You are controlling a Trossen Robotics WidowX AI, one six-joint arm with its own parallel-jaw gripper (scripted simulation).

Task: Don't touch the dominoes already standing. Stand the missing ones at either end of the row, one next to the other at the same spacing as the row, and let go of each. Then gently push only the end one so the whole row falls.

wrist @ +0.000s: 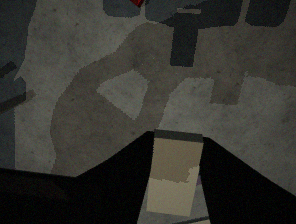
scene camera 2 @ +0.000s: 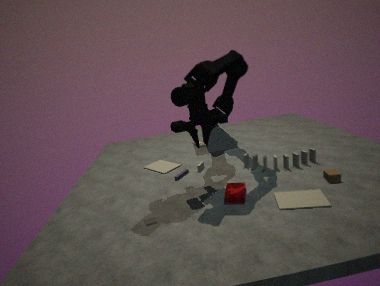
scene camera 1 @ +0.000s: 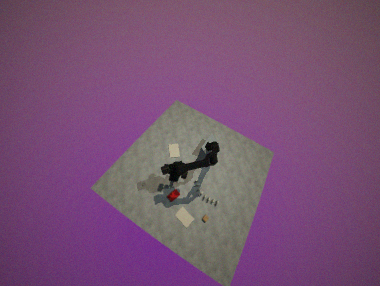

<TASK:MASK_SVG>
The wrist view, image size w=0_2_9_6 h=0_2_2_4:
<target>my gripper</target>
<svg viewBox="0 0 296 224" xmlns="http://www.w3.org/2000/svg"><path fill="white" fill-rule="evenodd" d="M203 137L204 144L199 164L200 178L211 224L296 224L295 195L267 179L211 138ZM154 132L145 132L106 161L77 177L0 168L0 224L137 224L151 172Z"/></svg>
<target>pale domino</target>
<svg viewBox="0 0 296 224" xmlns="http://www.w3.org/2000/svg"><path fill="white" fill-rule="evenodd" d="M154 129L153 155L146 211L190 217L204 144L203 135Z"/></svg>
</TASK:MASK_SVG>
